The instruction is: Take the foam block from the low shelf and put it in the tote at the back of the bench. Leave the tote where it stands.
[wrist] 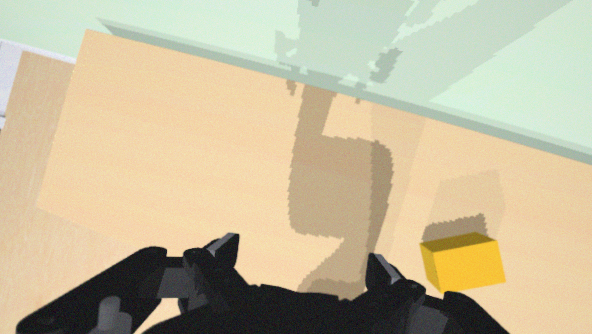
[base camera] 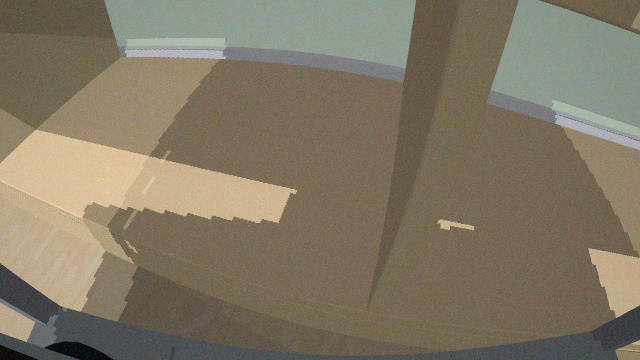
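Visible: yellow foam block, low shelf, my gripper.
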